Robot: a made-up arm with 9 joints. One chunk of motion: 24 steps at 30 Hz.
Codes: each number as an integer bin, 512 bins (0 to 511) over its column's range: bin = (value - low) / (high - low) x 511, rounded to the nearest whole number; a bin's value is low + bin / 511 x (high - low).
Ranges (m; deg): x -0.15..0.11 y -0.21..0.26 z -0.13..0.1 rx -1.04..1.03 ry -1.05..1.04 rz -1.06..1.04
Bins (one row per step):
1: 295 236 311 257 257 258
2: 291 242 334 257 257 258
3: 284 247 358 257 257 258
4: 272 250 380 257 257 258
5: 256 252 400 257 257 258
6: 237 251 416 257 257 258
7: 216 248 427 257 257 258
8: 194 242 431 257 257 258
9: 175 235 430 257 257 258
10: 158 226 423 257 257 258
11: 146 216 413 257 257 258
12: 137 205 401 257 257 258
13: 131 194 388 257 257 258
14: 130 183 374 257 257 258
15: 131 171 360 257 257 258
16: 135 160 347 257 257 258
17: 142 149 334 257 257 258
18: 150 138 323 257 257 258
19: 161 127 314 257 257 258
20: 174 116 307 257 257 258
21: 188 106 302 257 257 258
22: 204 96 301 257 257 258
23: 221 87 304 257 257 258
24: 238 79 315 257 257 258
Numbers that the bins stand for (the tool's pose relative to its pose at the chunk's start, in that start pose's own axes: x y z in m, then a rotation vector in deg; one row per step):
1: 0.0001 0.0071 0.0100 0.00 0.00 0.00
2: -0.0019 0.0126 0.0203 0.00 0.00 0.00
3: -0.0055 0.0172 0.0311 0.00 0.00 0.00
4: -0.0116 0.0199 0.0410 0.00 0.00 0.00
5: -0.0197 0.0218 0.0500 0.00 0.00 0.00
6: -0.0294 0.0209 0.0572 0.00 0.00 0.00
7: -0.0401 0.0181 0.0622 0.00 0.00 0.00
8: -0.0513 0.0126 0.0640 0.00 0.00 0.00
9: -0.0610 0.0061 0.0635 0.00 0.00 0.00
10: -0.0696 -0.0021 0.0604 0.00 0.00 0.00
11: -0.0757 -0.0113 0.0559 0.00 0.00 0.00
12: -0.0803 -0.0214 0.0505 0.00 0.00 0.00
13: -0.0833 -0.0316 0.0446 0.00 0.00 0.00
14: -0.0839 -0.0417 0.0383 0.00 0.00 0.00
15: -0.0833 -0.0527 0.0320 0.00 0.00 0.00
16: -0.0813 -0.0628 0.0262 0.00 0.00 0.00
17: -0.0777 -0.0730 0.0203 0.00 0.00 0.00
18: -0.0737 -0.0831 0.0154 0.00 0.00 0.00
19: -0.0681 -0.0932 0.0113 0.00 0.00 0.00
20: -0.0615 -0.1033 0.0082 0.00 0.00 0.00
21: -0.0543 -0.1125 0.0059 0.00 0.00 0.00
22: -0.0462 -0.1217 0.0055 0.00 0.00 0.00
23: -0.0376 -0.1300 0.0068 0.00 0.00 0.00
24: -0.0289 -0.1373 0.0118 0.00 0.00 0.00

